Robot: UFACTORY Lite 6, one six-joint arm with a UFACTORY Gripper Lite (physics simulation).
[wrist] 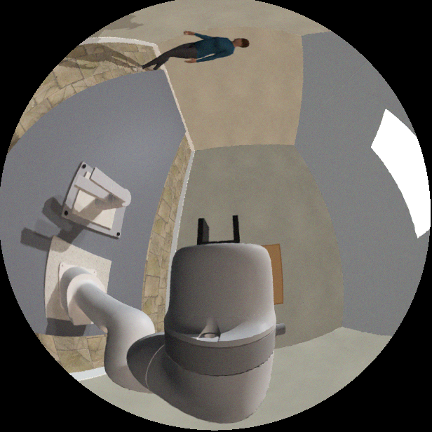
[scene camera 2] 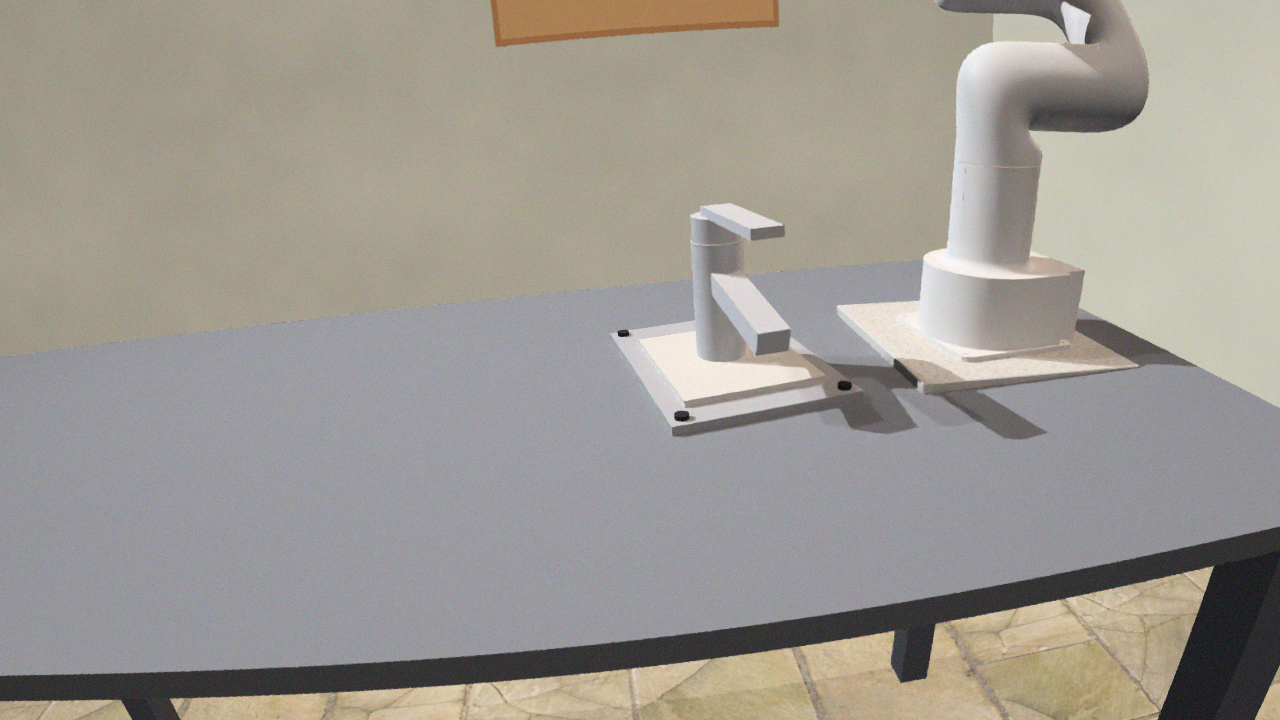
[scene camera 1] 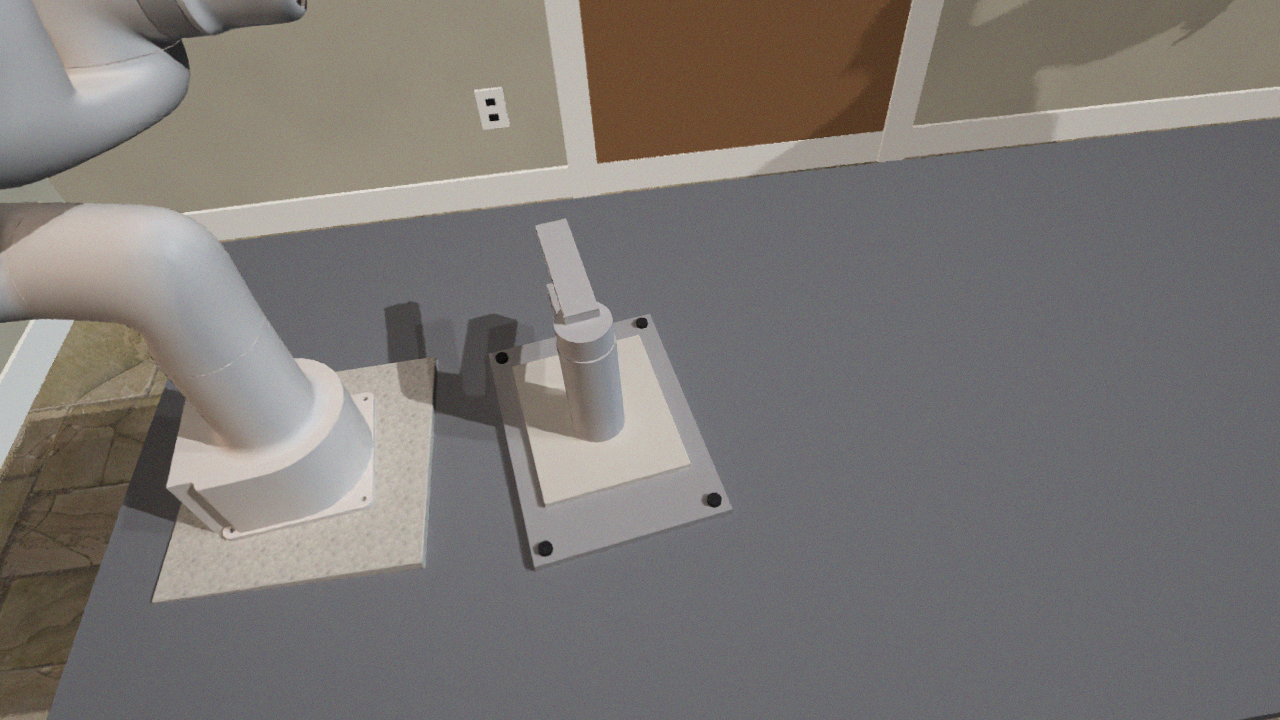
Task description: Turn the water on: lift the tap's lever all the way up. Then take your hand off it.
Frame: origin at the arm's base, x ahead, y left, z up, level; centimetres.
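Where they show: arm's base, origin of the base link: [scene camera 2: 977,333] [scene camera 1: 308,462].
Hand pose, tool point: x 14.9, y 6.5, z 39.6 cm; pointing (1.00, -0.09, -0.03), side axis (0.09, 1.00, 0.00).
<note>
Each offset is from my tool point to the top centre of the thing. "spot": to the spot under its first point.
The grey tap {spot: dy -11.7, dx +11.7, dz -32.5 cm} [scene camera 1: 595,398] [scene camera 2: 706,304] [wrist: 123,196] stands upright on a base plate {dy -9.3, dx +11.8, dz -39.1 cm} [scene camera 1: 626,540] [scene camera 2: 760,405] [wrist: 120,220]. Its flat lever {dy -3.5, dx +11.5, dz -24.7 cm} [scene camera 1: 566,268] [scene camera 2: 742,220] [wrist: 107,182] sticks out from the top of the column, roughly level, above the spout {dy -2.4, dx +11.4, dz -30.3 cm} [scene camera 2: 751,313] [wrist: 89,189]. The spout is mostly hidden under the lever in scene camera 1. My gripper [wrist: 219,230] is open, with no object between its two black fingers. It is well away from the tap and does not touch the lever. The gripper does not show in the scene views.
My arm's base [scene camera 1: 277,465] [scene camera 2: 998,300] [wrist: 77,295] stands on a speckled slab [scene camera 1: 393,528] [scene camera 2: 868,322] beside the tap's plate. A wall with a socket [scene camera 1: 491,108] is behind the table. A person [wrist: 212,48] stands beyond the table in the wrist view.
</note>
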